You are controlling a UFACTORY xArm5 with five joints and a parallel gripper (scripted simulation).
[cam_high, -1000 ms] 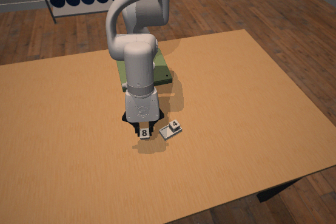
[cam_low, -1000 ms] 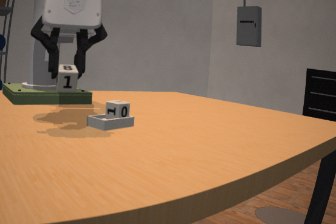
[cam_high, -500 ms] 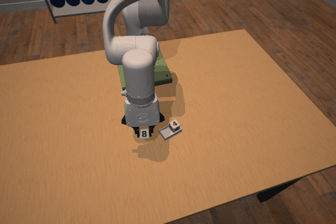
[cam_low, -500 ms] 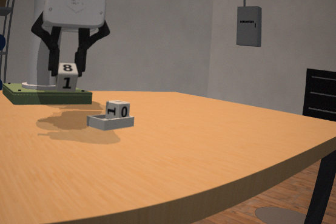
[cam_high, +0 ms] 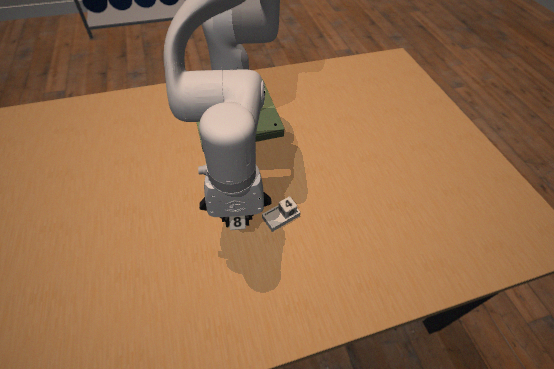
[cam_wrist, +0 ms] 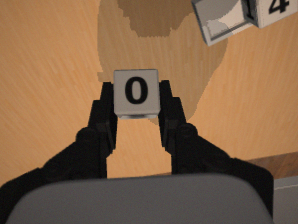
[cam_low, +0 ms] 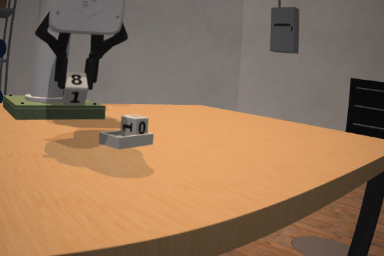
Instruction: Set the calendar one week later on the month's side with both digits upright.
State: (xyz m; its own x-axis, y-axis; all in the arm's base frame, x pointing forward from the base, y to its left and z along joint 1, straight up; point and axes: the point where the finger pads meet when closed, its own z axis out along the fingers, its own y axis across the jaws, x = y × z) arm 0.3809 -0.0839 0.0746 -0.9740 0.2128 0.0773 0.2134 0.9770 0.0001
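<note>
My hand is 2 cm above the digit cube. From my hand the other things lie so: tray (3 cm behind, 11 cm to the left, 10 cm below).
</note>
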